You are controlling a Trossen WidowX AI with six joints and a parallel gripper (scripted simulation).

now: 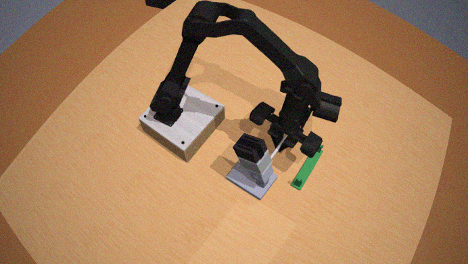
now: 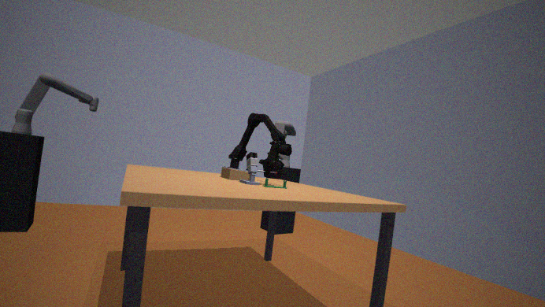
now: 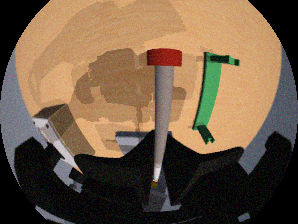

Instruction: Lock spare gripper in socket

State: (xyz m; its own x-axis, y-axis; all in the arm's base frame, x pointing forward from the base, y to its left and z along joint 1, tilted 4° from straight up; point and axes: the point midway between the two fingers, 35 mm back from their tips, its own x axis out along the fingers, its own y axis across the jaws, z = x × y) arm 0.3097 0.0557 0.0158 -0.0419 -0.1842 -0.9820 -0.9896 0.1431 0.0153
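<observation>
The grey mount lies 80 mm to the right of my gripper tip and 20 mm behind it. From my gripper tip the other things lie so: spare gripper (80 mm to the right, 70 mm above, 30 mm behind); green bracket (90 mm ahead, 20 mm below, 10 mm to the left).
</observation>
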